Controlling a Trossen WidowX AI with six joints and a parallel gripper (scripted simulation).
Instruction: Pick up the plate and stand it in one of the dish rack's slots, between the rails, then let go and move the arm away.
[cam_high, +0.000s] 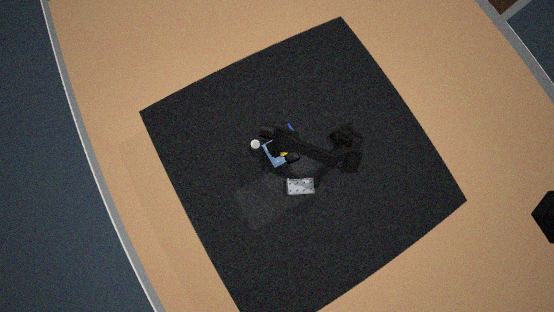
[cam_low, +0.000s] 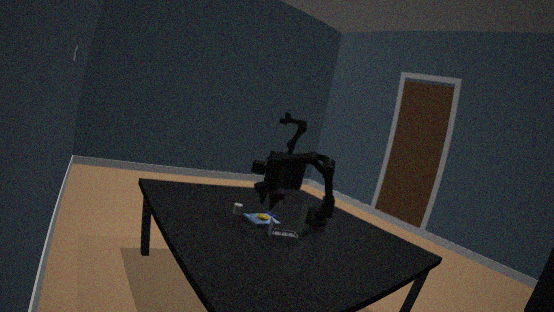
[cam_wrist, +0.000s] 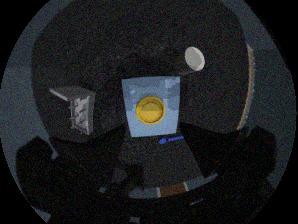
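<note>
Now: gripper tip 60 mm above the plate. Also, from my gripper tip: dish rack (40 mm ahead, 190 mm to the left, 50 mm below); small white cylinder (100 mm ahead, 90 mm to the right, 50 mm below).
</note>
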